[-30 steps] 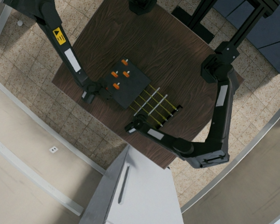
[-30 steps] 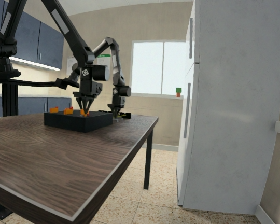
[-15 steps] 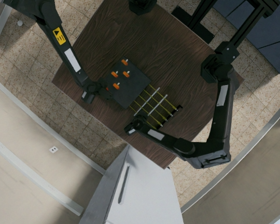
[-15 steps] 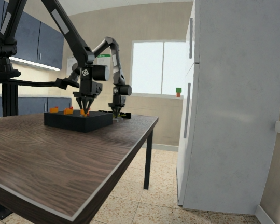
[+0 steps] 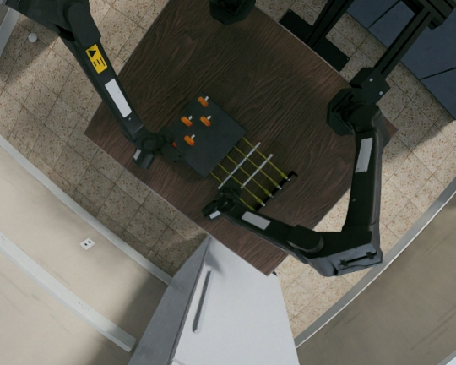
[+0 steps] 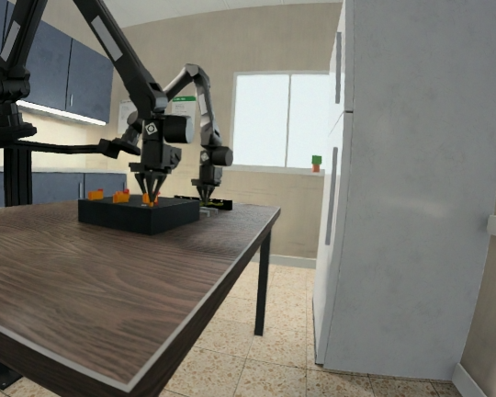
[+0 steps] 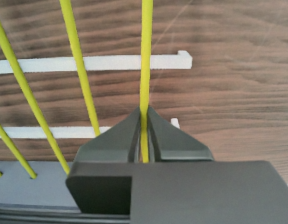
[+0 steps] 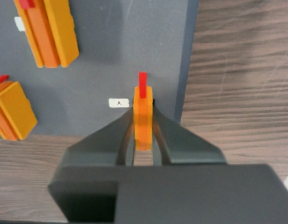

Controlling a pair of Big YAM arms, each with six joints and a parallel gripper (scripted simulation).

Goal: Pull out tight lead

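Right now the orange handle is 2 cm to the left of my right hand and 1 cm below it.
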